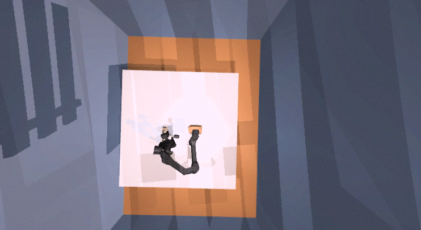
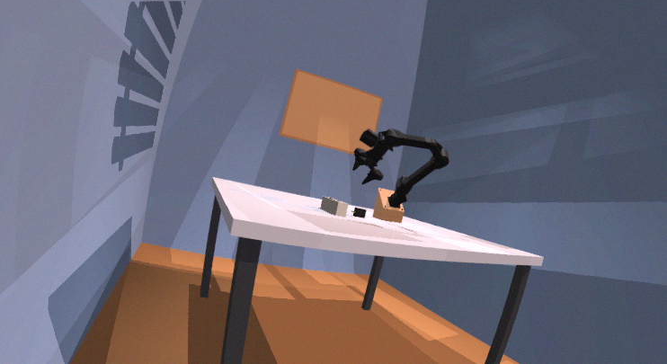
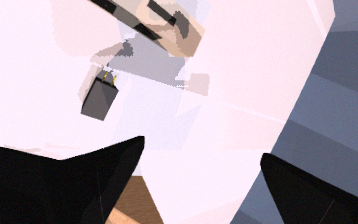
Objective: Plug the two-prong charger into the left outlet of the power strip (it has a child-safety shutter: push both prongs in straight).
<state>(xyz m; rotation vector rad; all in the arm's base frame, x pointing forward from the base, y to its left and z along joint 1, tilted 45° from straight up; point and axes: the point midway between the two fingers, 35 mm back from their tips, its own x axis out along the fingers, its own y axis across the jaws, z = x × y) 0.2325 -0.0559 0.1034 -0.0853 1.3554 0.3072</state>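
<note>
The two-prong charger lies 60 mm to the left of my gripper tip and 160 mm below it.
</note>
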